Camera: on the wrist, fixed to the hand. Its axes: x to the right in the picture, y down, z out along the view.
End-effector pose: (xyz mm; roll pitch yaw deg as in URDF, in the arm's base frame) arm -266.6 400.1 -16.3 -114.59 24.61 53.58
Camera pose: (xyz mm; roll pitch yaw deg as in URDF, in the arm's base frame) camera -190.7 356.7 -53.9 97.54 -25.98 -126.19
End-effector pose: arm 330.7 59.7 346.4 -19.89 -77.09 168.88
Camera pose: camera 237.7 40.3 351.9 8.96 77.34 -4.95
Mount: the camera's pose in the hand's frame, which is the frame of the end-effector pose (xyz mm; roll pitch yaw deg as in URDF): 24.9 63.4 -66.5 -16.94 0.76 -178.84
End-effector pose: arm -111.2 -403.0 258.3 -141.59 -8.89 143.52
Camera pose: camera -75.3 -316.4 274.7 124.58 7.57 -36.92
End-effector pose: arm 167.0 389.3 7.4 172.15 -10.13 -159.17
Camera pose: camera 137.2 435.5 85.2 170.69 9.53 19.56
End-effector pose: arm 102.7 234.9 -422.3 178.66 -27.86 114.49
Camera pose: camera 163.0 251.7 -350.6 163.78 27.12 -66.83
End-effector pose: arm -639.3 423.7 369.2 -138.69 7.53 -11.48
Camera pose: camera -632.3 328.9 374.0 121.80 -8.87 168.15
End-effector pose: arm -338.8 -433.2 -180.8 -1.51 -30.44 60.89
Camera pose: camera -365.4 -354.3 -226.9 -14.73 31.16 -117.73
